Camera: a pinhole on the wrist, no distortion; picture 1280 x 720 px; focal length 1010.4 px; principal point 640.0 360.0 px. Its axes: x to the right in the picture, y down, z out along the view. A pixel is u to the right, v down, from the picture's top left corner.
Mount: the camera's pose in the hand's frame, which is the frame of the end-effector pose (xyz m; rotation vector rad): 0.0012 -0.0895 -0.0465 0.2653 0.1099 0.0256
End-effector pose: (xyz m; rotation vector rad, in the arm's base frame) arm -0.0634 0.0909 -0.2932 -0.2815 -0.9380 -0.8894
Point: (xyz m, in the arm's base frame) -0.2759 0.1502 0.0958
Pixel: 1040.5 673.2
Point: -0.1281 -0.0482 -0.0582
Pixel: outside the picture
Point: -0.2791 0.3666 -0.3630
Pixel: outside the picture
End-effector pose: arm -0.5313 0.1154 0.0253 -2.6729 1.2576 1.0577
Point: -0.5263 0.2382 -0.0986
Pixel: 460.9 455.8
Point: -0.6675 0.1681 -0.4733
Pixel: 898.1 649.9
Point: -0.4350 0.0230 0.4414
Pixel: behind the camera
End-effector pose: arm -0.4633 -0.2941 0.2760 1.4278 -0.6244 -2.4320
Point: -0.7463 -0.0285 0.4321
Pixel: 294.4 473.8
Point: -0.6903 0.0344 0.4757
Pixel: 60.8 386.6
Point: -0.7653 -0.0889 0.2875
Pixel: 663.8 395.1
